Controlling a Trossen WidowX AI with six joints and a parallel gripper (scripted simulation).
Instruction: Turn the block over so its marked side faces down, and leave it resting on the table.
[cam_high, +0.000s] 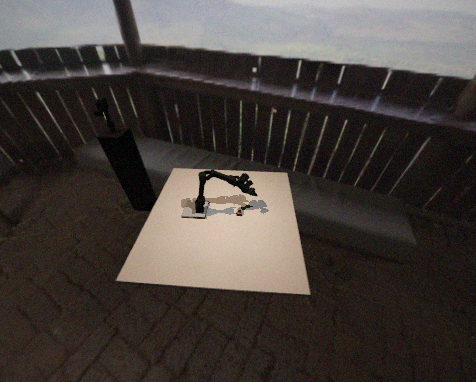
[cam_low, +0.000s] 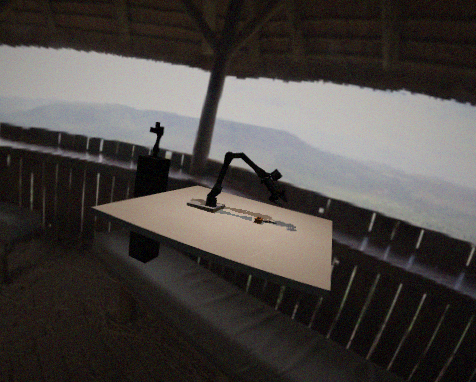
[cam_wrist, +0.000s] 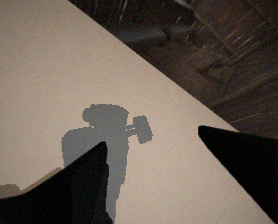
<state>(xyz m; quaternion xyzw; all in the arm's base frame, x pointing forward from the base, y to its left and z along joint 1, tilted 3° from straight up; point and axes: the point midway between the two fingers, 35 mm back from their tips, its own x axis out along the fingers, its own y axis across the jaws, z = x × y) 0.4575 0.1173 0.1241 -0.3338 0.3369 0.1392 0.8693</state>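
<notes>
The orange block lies 13 cm behind my gripper tip, 12 cm below it and 10 cm to the right of it.
</notes>
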